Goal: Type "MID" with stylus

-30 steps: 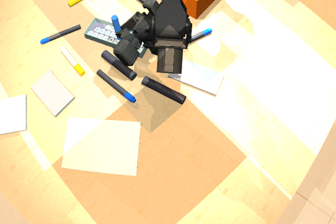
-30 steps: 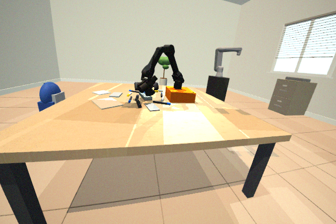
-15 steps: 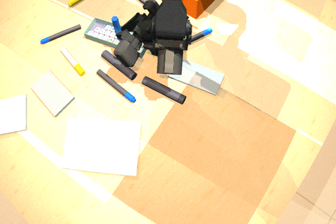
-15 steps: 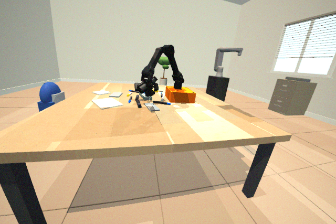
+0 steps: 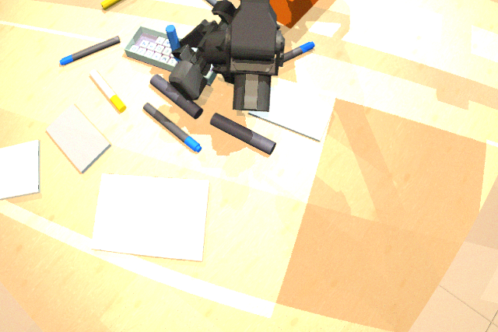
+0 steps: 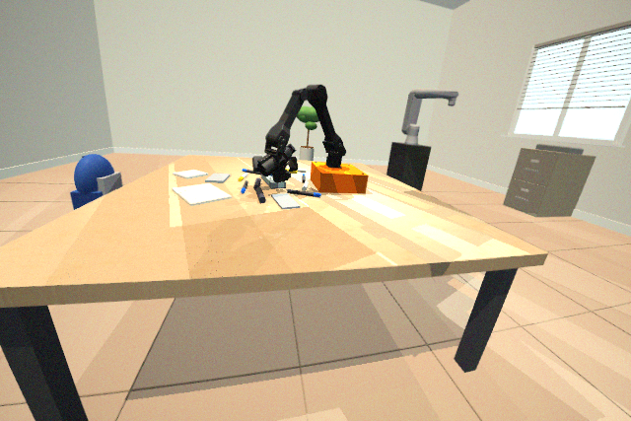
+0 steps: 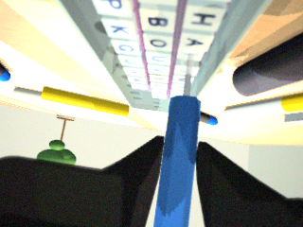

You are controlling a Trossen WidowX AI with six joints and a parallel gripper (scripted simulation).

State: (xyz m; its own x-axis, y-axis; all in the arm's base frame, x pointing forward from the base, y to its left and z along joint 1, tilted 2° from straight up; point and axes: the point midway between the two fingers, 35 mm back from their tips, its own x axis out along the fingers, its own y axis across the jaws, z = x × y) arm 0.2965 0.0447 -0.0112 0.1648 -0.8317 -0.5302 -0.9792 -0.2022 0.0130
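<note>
Now: the yellow-tipped pen 130 mm ahead of my gripper tip, 80 mm to the right of it and 60 mm below it. The rest, counted from my gripper tip: blue stylus (10 mm below); then yellow pen (100 mm behind, 250 mm to the right, 60 mm below).
</note>
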